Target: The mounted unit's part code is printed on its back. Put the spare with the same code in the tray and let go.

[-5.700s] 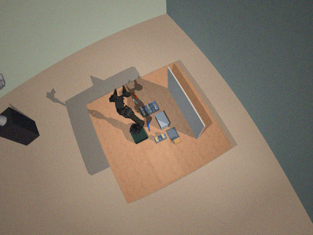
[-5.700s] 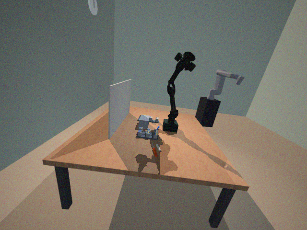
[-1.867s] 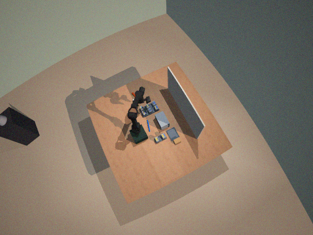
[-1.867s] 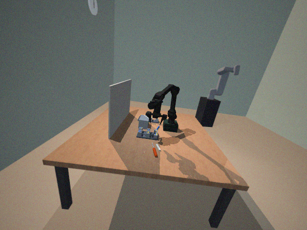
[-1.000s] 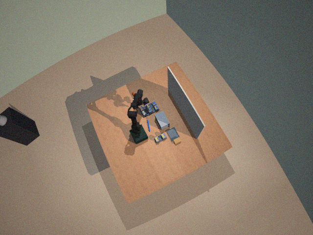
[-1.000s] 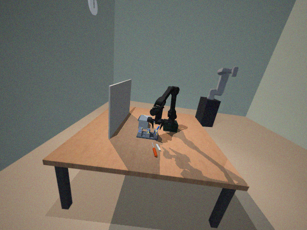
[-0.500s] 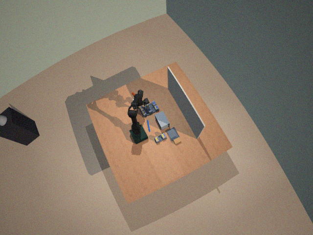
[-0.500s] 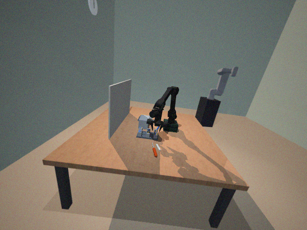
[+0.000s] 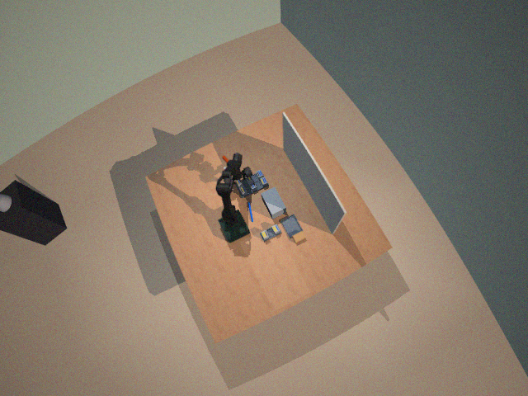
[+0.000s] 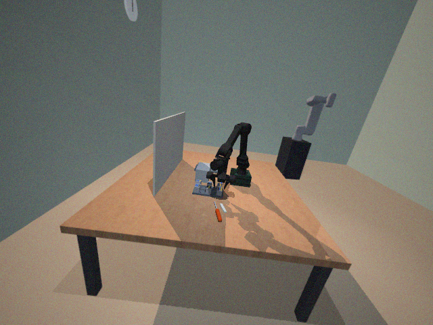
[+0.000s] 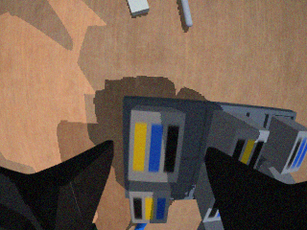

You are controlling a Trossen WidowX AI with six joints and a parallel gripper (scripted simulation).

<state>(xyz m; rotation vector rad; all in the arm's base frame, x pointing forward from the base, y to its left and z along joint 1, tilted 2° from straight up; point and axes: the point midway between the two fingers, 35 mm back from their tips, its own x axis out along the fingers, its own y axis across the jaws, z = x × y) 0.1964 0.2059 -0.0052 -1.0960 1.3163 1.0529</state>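
The grey spare is 1 cm below my gripper tip. Also, from my gripper tip: grey tray: 10 cm ahead, 44 cm to the right, 5 cm below; blue pen: 6 cm behind, 20 cm to the right, 5 cm below; grey mounted unit: 9 cm ahead, 25 cm to the right, 1 cm below.
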